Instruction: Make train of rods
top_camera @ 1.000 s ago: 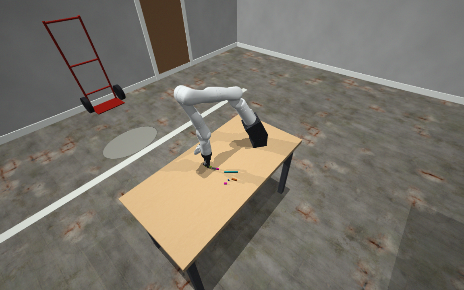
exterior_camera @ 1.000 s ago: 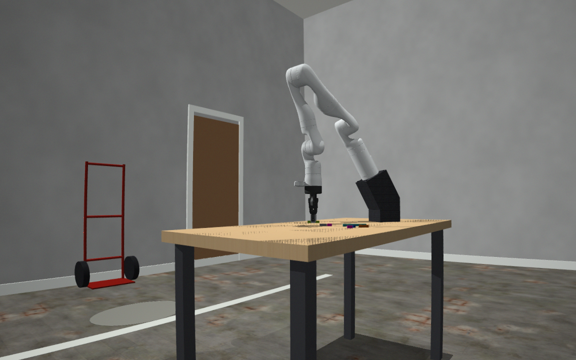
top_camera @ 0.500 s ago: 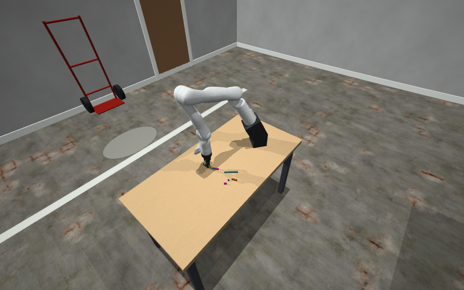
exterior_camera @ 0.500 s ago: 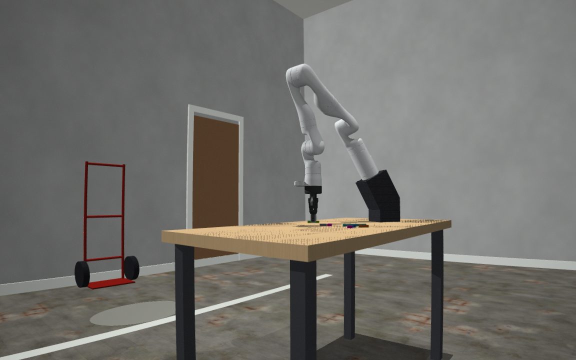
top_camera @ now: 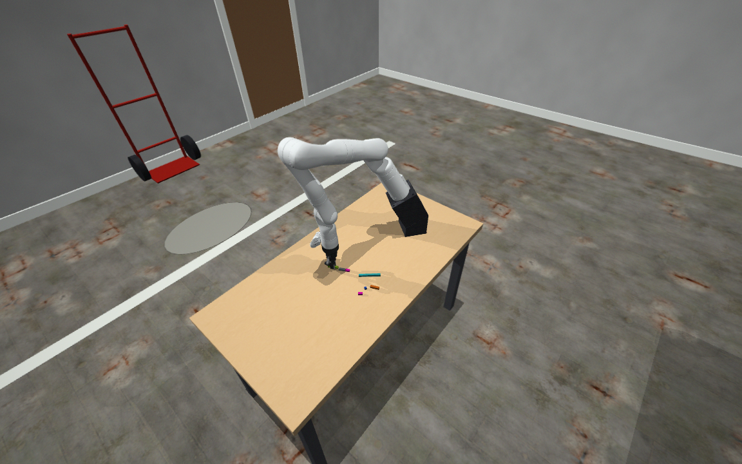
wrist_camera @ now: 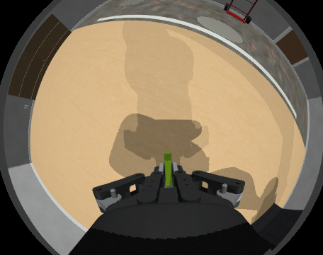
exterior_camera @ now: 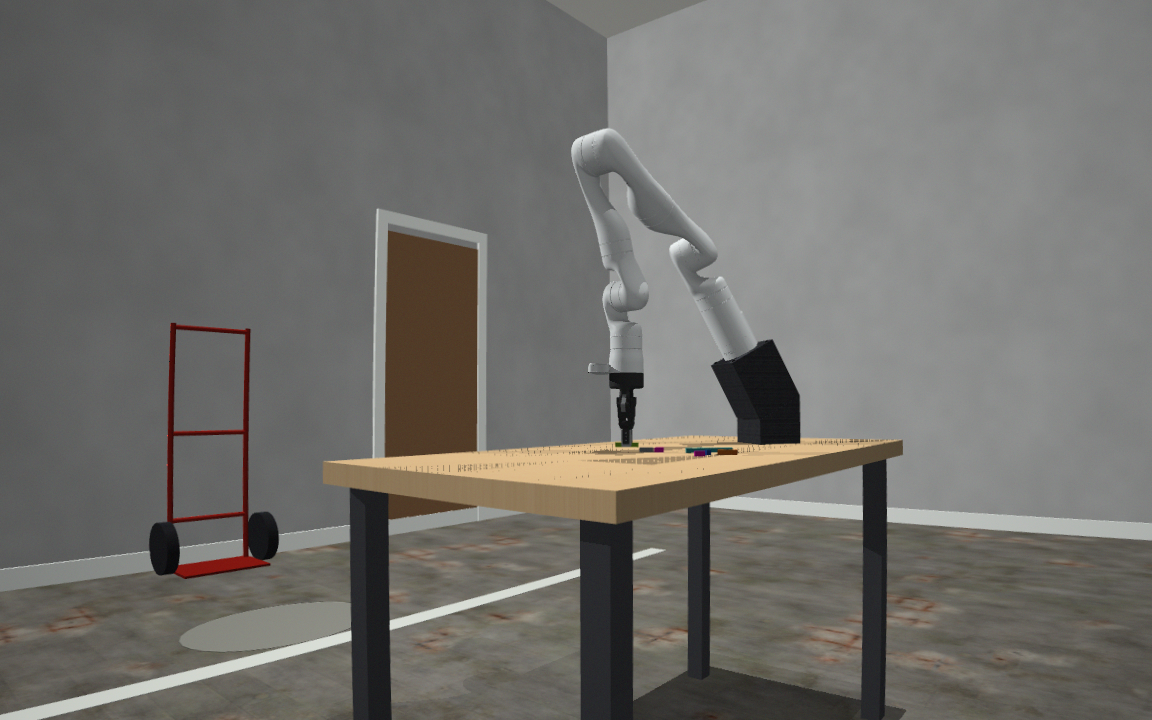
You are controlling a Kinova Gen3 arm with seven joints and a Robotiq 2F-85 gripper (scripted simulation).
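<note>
The grey rod is 2 cm behind my hand, 4 cm to the left of it and 2 cm below it. Also, from my hand: turquoise rod: 9 cm behind, 15 cm to the left, 2 cm below; lime rod: 1 cm below; blue rod: 2 cm behind, 19 cm to the left, 2 cm below.
</note>
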